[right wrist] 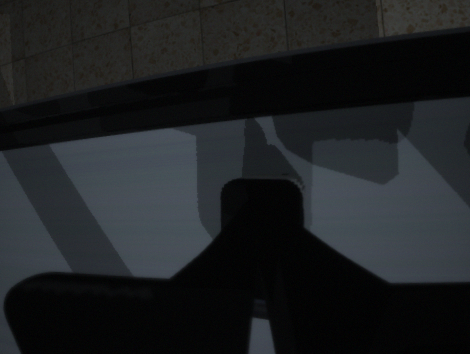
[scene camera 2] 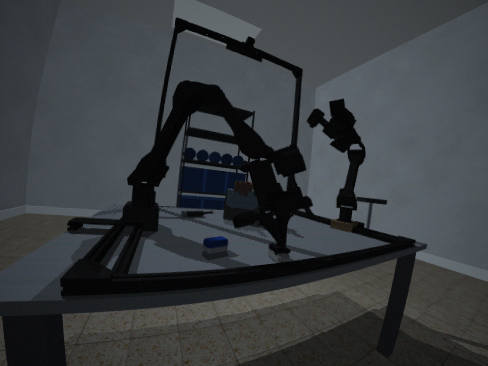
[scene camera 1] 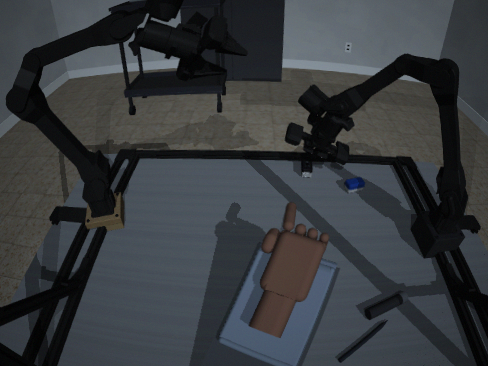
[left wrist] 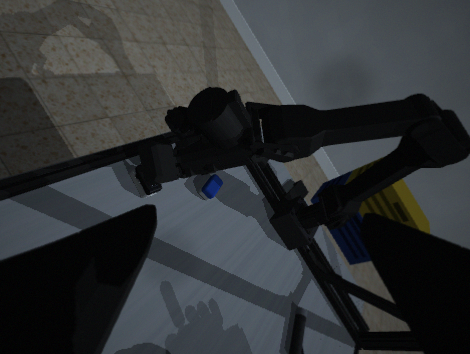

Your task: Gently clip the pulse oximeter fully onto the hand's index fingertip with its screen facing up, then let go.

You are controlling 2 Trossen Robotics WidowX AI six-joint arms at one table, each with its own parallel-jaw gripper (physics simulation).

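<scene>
A brown hand (scene camera 1: 295, 265) (scene camera 2: 243, 187) lies on a pale blue base (scene camera 1: 305, 325). Its index finger (scene camera 1: 290, 216) is extended toward the far table edge, with no device on its tip. A small black-and-white device (scene camera 1: 306, 169) (scene camera 2: 280, 255) (left wrist: 150, 186) sits near the far edge, largely hidden. A small blue-and-white block (scene camera 1: 354, 184) (scene camera 2: 215, 246) (left wrist: 212, 186) lies beside it; I cannot tell for certain which is the oximeter. My right gripper (scene camera 2: 280, 244) is shut and empty, its fingertips at the top of the black-and-white device. My left gripper (scene camera 1: 235, 63) (left wrist: 259, 218) is open and empty, raised high.
A dark cylinder (scene camera 1: 384, 305) (left wrist: 298, 330) and a dark pen (scene camera 1: 362, 341) lie to the right of the hand in scene camera 1. A black rail frame (scene camera 1: 210, 154) (scene camera 2: 200, 281) borders the table. A cart (scene camera 1: 172, 84) stands on the floor beyond.
</scene>
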